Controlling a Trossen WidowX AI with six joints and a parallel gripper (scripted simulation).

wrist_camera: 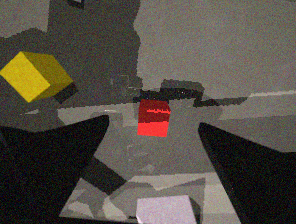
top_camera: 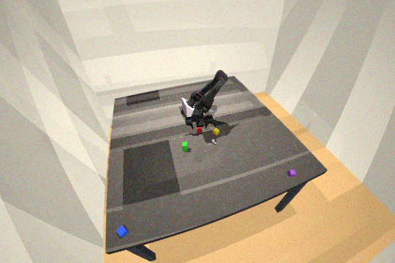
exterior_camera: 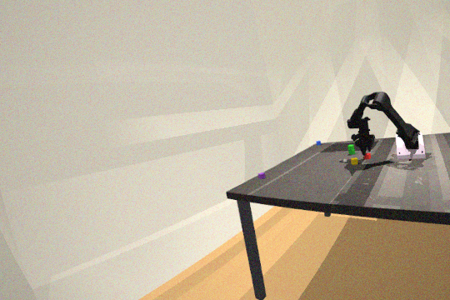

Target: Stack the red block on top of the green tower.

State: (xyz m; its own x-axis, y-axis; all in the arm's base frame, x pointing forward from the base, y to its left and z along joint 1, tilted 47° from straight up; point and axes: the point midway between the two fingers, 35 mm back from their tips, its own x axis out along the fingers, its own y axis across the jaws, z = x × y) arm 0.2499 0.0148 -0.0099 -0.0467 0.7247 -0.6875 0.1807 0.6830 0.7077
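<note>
Now: gripper tip 2 cm above the red block. The rest, counted from my gripper tip: small white piece (12 cm ahead, 6 cm to the left, 3 cm below); purple block (53 cm ahead, 40 cm to the left, 2 cm below); yellow block (5 cm ahead, 11 cm to the left, 2 cm below).
</note>
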